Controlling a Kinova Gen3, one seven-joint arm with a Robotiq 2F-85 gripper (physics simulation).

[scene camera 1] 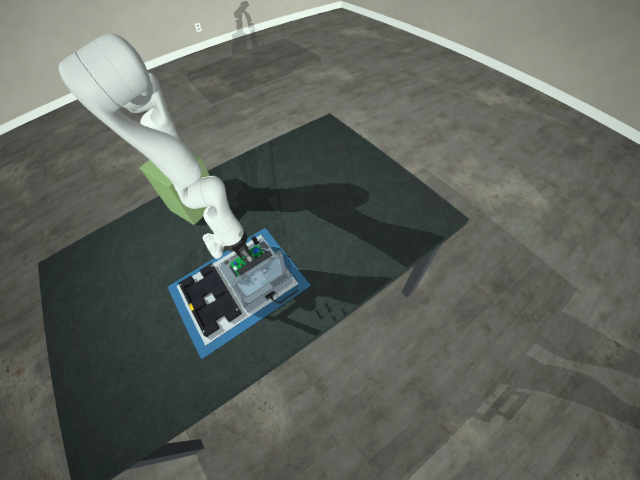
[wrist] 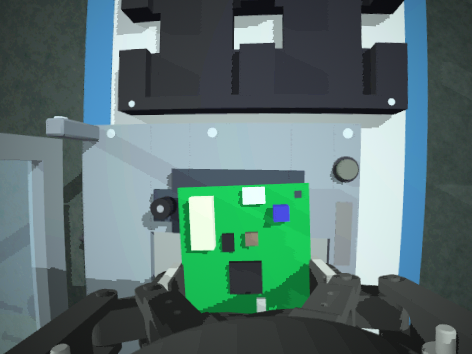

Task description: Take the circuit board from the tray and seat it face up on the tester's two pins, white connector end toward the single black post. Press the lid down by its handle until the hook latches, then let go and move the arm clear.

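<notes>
My gripper is shut on the green circuit board, with its fingers at the board's two side edges. The board is face up over the tester; its height above the tester is hard to tell. In the wrist view its long white connector is at the left, beside the black post. The board hides the pins. The lid stands raised at the tester's side, left in the wrist view. Its handle and the hook are hard to make out.
The black tray lies beside the tester, at the top of the wrist view. A round grey knob stands right of the board. A blue mat borders both units. A green block stands behind them, near the arm.
</notes>
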